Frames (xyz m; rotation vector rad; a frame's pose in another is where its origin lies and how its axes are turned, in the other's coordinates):
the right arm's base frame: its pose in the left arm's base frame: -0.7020 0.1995 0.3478 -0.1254 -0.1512 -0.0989
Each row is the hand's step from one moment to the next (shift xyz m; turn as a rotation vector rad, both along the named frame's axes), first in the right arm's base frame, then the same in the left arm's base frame.
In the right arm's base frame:
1: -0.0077 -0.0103 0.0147 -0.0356 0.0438 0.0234
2: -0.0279 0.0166 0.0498 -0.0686 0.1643 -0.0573
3: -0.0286 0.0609 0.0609 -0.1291 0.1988 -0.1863
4: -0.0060 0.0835 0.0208 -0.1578 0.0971 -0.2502
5: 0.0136 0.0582 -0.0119 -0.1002 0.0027 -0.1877
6: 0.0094 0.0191 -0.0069 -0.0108 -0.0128 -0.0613
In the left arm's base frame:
1: -0.0108 -0.0075 0.0144 -0.0337 0.0495 0.0123
2: -0.0328 0.0254 0.0425 -0.0416 0.1607 -0.0861
3: -0.0303 0.0707 0.0481 -0.0788 0.1832 -0.2261
4: 0.0001 0.0857 0.0097 -0.1088 0.0769 -0.2814
5: 0.0213 0.0547 -0.0164 -0.0713 -0.0132 -0.2001
6: 0.0123 0.0171 -0.0075 -0.0032 -0.0198 -0.0603

